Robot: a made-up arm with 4 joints. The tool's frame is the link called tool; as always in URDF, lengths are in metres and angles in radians. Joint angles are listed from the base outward.
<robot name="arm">
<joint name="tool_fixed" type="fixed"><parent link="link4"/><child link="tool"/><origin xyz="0.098 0.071 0.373" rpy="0 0 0"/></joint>
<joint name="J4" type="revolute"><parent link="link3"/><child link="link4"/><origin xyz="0.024 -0.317 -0.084" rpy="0 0 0"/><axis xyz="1 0 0"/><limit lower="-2.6" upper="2.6"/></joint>
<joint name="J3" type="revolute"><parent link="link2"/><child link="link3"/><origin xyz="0.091 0.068 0.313" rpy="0 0 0"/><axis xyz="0 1 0"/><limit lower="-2.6" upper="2.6"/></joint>
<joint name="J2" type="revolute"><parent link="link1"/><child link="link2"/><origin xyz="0.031 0.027 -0.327" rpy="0 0 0"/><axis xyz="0 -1 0"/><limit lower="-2.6" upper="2.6"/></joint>
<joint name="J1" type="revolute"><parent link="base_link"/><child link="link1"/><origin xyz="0 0 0.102" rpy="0 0 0"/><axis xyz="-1 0 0"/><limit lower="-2.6" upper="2.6"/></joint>
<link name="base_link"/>
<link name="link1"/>
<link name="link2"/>
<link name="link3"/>
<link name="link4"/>
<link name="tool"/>
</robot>
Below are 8 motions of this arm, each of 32 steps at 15 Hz.
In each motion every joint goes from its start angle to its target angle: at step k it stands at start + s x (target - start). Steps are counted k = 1, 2, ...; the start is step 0. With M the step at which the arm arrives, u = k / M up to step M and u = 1 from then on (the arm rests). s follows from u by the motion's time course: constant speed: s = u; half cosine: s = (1 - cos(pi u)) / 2; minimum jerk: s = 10 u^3 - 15 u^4 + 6 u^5.
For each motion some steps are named. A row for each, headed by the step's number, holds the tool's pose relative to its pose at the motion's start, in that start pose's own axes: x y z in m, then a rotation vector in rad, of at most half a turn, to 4 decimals.
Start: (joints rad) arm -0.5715 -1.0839 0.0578 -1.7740
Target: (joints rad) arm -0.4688 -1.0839 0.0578 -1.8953
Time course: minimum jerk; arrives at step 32
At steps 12, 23, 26, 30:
12: 0.0030 0.0165 -0.0154 -0.0451 0.0251 0.0056
23: 0.0073 0.0504 -0.0509 -0.1411 0.0778 0.0203
26: 0.0077 0.0555 -0.0567 -0.1560 0.0859 0.0229
30: 0.0078 0.0581 -0.0597 -0.1636 0.0901 0.0243

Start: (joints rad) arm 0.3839 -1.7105 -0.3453 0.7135
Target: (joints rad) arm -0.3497 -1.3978 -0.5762 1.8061
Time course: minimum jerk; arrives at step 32
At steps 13, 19, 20, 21, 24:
13: 0.0489 -0.0270 -0.0726 0.4262 0.0688 0.2852
19: 0.1354 -0.0234 -0.2194 0.8999 0.2442 0.5497
20: 0.1493 -0.0163 -0.2482 0.9746 0.2805 0.5864
21: 0.1618 -0.0078 -0.2764 1.0447 0.3168 0.6195
24: 0.1895 0.0218 -0.3499 1.2172 0.4148 0.6955

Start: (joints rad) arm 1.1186 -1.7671 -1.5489 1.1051
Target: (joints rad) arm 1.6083 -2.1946 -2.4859 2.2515
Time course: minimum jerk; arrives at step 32
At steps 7, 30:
7: -0.0117 -0.0253 0.0231 0.0489 -0.0218 0.0311
30: -0.0274 -0.2377 0.2657 0.6268 0.0709 0.4966

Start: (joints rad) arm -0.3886 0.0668 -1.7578 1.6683
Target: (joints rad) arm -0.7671 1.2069 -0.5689 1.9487
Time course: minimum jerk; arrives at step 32
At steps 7, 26, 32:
7: -0.0051 0.0211 0.0019 0.0136 -0.0271 -0.0007
26: -0.2367 0.2781 -0.0579 0.1816 -0.3521 0.0356
32: -0.2571 0.2886 -0.0682 0.1911 -0.3701 0.0400

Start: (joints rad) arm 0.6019 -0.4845 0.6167 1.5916
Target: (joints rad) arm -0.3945 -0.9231 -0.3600 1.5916
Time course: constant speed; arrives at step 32
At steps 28, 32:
28: 0.4364 -0.0947 -0.4274 0.5700 0.6789 0.4264
32: 0.4613 -0.0951 -0.5168 0.6785 0.7551 0.4768

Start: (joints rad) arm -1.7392 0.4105 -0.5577 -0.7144
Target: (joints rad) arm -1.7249 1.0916 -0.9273 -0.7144
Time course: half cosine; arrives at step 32
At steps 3, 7, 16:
3: -0.0067 -0.0040 0.0048 -0.0002 -0.0173 -0.0146
7: -0.0365 -0.0204 0.0240 -0.0008 -0.0910 -0.0771
16: -0.1793 -0.0710 0.0829 -0.0024 -0.4014 -0.3390

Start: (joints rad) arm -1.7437 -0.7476 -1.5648 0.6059
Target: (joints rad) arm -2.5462 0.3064 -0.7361 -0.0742
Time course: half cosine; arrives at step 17
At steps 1, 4, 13, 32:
1: -0.0016 0.0023 0.0011 -0.0011 -0.0044 -0.0030
4: -0.0258 0.0339 0.0183 -0.0182 -0.0661 -0.0499
13: -0.2273 0.2015 0.1274 -0.1485 -0.3456 -0.4669
32: -0.2671 0.2323 0.1373 -0.1733 -0.3716 -0.5610

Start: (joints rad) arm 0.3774 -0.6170 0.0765 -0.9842
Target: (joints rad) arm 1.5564 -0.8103 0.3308 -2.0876
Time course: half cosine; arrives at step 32
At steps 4, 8, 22, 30, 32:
4: 0.0069 0.0172 -0.0137 -0.0763 0.0336 -0.0011
8: 0.0232 0.0602 -0.0634 -0.2905 0.1324 0.0016
22: -0.0860 0.0510 -0.4802 -1.4070 0.8020 0.2251
30: -0.2165 -0.0384 -0.5644 -1.7018 1.0640 0.3972
32: -0.2233 -0.0429 -0.5666 -1.7137 1.0763 0.4063

